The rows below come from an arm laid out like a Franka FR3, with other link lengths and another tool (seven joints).
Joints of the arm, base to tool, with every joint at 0 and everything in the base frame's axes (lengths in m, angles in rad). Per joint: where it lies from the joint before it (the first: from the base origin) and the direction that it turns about. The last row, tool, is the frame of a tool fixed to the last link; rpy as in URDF.
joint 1: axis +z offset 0 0 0.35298
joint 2: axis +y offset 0 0 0
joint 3: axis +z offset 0 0 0.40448
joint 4: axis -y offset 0.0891 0 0
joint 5: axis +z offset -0.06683 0 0.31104
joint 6: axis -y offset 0 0 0
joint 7: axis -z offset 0.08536 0 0
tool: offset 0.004 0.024 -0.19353 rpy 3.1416 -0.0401 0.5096
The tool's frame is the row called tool.
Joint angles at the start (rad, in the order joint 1, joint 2, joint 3, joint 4, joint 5, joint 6, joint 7):
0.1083, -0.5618, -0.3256, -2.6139, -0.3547, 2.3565, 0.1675
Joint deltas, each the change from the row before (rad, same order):
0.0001, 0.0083, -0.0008, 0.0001, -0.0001, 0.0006, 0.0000
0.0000, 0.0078, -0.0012, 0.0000, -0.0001, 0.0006, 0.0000
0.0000, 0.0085, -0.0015, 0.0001, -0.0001, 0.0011, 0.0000
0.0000, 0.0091, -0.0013, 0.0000, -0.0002, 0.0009, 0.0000
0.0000, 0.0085, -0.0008, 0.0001, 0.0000, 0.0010, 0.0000
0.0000, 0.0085, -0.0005, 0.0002, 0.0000, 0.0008, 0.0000
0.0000, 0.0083, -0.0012, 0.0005, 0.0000, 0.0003, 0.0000
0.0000, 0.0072, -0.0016, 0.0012, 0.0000, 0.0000, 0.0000
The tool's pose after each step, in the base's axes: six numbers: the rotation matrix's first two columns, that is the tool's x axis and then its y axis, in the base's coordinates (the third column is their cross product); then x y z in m. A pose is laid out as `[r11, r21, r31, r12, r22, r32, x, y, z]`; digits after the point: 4 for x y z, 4 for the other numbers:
[0.8945, 0.3743, 0.2446, 0.3240, -0.9196, 0.2224, 0.3075, -0.0795, 0.4857]
[0.8966, 0.3736, 0.2380, 0.3247, -0.9198, 0.2203, 0.3085, -0.0798, 0.4834]
[0.8987, 0.3726, 0.2313, 0.3253, -0.9201, 0.2182, 0.3098, -0.0802, 0.4810]
[0.9009, 0.3719, 0.2237, 0.3263, -0.9203, 0.2160, 0.3110, -0.0805, 0.4783]
[0.9027, 0.3716, 0.2168, 0.3274, -0.9203, 0.2140, 0.3121, -0.0806, 0.4759]
[0.9045, 0.3714, 0.2098, 0.3287, -0.9203, 0.2122, 0.3133, -0.0807, 0.4735]
[0.9064, 0.3705, 0.2028, 0.3292, -0.9206, 0.2101, 0.3144, -0.0810, 0.4711]
[0.9082, 0.3691, 0.1972, 0.3291, -0.9210, 0.2083, 0.3155, -0.0816, 0.4694]

